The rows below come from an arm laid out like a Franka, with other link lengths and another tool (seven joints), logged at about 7 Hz.
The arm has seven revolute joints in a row. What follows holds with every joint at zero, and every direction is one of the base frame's.
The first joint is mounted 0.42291 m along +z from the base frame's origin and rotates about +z.
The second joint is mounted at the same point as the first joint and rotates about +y.
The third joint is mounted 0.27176 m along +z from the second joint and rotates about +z.
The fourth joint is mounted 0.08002 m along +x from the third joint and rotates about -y.
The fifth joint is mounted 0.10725 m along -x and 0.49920 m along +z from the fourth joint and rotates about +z.
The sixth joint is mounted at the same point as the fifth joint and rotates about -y.
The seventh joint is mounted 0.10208 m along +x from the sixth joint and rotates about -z.
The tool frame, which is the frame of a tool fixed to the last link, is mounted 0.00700 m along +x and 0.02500 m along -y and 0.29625 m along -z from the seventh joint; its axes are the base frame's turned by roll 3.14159, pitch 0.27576 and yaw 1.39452 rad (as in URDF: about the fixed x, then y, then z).
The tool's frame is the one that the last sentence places.
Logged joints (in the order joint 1, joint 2, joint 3, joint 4, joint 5, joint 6, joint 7), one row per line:
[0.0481 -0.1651 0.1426 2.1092 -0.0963 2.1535 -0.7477]
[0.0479 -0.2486 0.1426 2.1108 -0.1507 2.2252 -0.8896]
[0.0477 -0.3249 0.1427 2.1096 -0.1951 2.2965 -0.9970]
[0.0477 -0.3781 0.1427 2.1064 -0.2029 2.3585 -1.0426]
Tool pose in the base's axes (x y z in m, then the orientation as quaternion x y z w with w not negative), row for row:
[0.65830 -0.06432 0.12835 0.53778 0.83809 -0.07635 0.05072]
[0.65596 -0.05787 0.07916 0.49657 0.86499 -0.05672 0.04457]
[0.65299 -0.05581 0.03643 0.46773 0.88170 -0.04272 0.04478]
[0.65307 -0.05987 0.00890 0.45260 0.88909 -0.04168 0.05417]
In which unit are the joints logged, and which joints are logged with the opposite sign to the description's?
The joints are logged in radians. Opposite sign: joint 2, joint 3, joint 4, joint 5.
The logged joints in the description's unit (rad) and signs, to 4 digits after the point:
[0.0481 0.1651 -0.1426 -2.1092 0.0963 2.1535 -0.7477]
[0.0479 0.2486 -0.1426 -2.1108 0.1507 2.2252 -0.8896]
[0.0477 0.3249 -0.1427 -2.1096 0.1951 2.2965 -0.9970]
[0.0477 0.3781 -0.1427 -2.1064 0.2029 2.3585 -1.0426]

